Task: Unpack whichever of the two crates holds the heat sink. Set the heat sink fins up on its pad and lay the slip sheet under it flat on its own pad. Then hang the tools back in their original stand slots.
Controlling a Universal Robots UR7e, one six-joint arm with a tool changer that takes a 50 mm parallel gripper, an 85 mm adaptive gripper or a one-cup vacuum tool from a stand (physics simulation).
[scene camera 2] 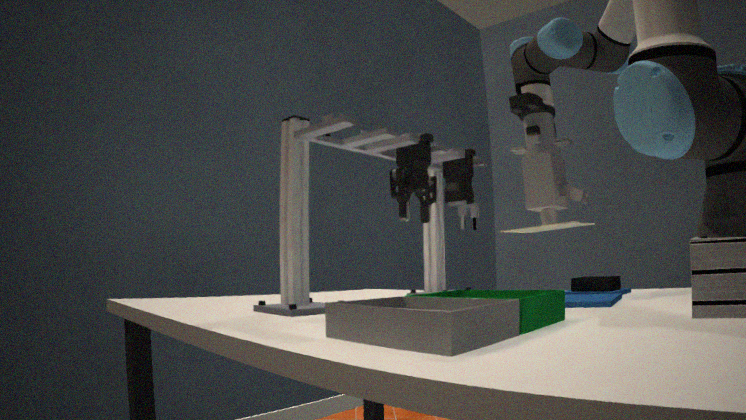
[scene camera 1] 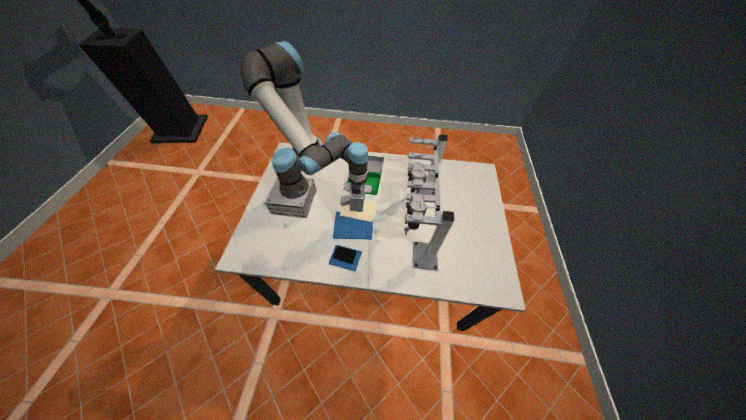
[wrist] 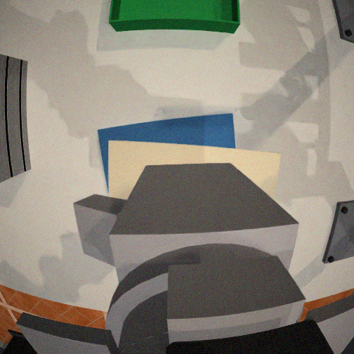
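Where they show: hand, tool point: [scene camera 2: 540, 139]; arm's base, link origin: [scene camera 1: 294, 188].
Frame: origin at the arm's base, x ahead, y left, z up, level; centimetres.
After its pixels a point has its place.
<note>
The vacuum tool [scene camera 1: 357, 209] @[x 33.3, y -23.2, z 9.8 cm] [scene camera 2: 549, 222] @[x 33.2, y -17.5, z 5.2 cm] is on the arm, and the cream slip sheet [scene camera 1: 368, 212] @[x 38.7, y -21.6, z 4.3 cm] [scene camera 2: 569, 226] @[x 29.7, y -21.1, z 4.5 cm] [wrist: 135, 156] is held level under its cup, well above the table. In the wrist view the tool body hides the cup and part of the sheet. The larger blue pad [scene camera 1: 353, 230] @[x 30.7, y -23.3, z -9.5 cm] [scene camera 2: 595, 300] @[x 24.3, y -12.9, z -9.5 cm] [wrist: 165, 133] lies bare on the table, partly behind the sheet in the wrist view. The black heat sink [scene camera 1: 344, 254] @[x 25.8, y -38.0, z -7.0 cm] [scene camera 2: 595, 284] @[x 25.8, y -34.4, z -7.9 cm] rests on the smaller blue pad [scene camera 1: 350, 266] @[x 28.4, y -43.3, z -9.5 cm]; its fins are too small to make out. The green crate [scene camera 1: 373, 183] @[x 44.1, y 9.3, z -10.2 cm] [scene camera 2: 542, 311] @[x 29.3, y 12.3, z -8.4 cm] [wrist: 175, 25] is behind.
The grey crate [scene camera 1: 375, 163] @[x 46.8, y 26.2, z -10.2 cm] [scene camera 2: 396, 326] @[x 41.0, y 30.1, z -8.0 cm] adjoins the green one. The tool stand [scene camera 1: 442, 237] @[x 68.6, y -42.5, z 13.2 cm] [scene camera 2: 294, 208] @[x 75.3, y 6.4, z 8.9 cm] rises on the side away from the robot base [scene camera 1: 290, 204] @[x -1.0, y -11.2, z 0.4 cm] [wrist: 15, 120]. The adaptive gripper [scene camera 2: 412, 169] and parallel gripper [scene camera 2: 458, 182] hang on it.
</note>
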